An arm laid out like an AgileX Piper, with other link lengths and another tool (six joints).
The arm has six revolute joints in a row. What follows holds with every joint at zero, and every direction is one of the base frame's.
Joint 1 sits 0.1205 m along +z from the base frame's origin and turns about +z.
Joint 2 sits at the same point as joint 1 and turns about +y.
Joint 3 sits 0.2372 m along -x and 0.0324 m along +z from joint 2 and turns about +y.
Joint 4 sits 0.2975 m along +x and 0.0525 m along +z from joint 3 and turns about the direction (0.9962, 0, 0.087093).
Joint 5 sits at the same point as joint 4 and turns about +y.
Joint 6 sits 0.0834 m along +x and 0.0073 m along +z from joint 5 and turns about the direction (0.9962, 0, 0.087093).
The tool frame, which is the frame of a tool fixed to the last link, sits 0.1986 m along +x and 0.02 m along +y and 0.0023 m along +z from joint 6; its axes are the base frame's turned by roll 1.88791, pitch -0.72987 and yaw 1.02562 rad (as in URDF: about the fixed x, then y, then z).
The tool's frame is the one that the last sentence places.
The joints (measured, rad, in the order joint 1, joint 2, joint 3, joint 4, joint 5, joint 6), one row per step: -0.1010 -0.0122 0.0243 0.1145 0.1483 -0.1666; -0.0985 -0.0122 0.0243 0.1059 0.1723 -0.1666; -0.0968 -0.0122 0.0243 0.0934 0.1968 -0.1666; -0.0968 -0.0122 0.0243 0.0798 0.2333 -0.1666; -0.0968 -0.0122 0.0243 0.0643 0.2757 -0.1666; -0.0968 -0.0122 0.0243 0.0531 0.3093 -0.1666; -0.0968 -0.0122 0.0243 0.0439 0.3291 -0.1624; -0.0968 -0.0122 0.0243 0.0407 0.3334 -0.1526; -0.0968 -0.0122 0.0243 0.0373 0.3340 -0.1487; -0.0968 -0.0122 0.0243 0.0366 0.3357 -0.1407; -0.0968 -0.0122 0.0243 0.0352 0.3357 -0.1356; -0.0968 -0.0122 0.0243 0.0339 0.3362 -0.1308; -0.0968 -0.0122 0.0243 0.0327 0.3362 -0.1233
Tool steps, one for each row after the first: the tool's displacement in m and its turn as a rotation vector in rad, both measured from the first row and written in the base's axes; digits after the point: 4 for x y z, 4 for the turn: -0.0009 0.0012 -0.0069 -0.0064 0.0246 0.0045; -0.0021 0.0017 -0.0139 -0.0165 0.0501 0.0076; -0.0042 0.0017 -0.0243 -0.0267 0.0877 0.0098; -0.0071 0.0014 -0.0363 -0.0381 0.1313 0.0118; -0.0098 0.0011 -0.0456 -0.0460 0.1658 0.0130; -0.0115 0.0007 -0.0511 -0.0490 0.1861 0.0125; -0.0118 0.0006 -0.0521 -0.0421 0.1899 0.0107; -0.0119 0.0003 -0.0523 -0.0415 0.1905 0.0095; -0.0120 0.0004 -0.0526 -0.0342 0.1917 0.0082; -0.0120 0.0003 -0.0526 -0.0305 0.1914 0.0071; -0.0120 0.0002 -0.0526 -0.0270 0.1916 0.0061; -0.0120 0.0002 -0.0525 -0.0208 0.1911 0.0047
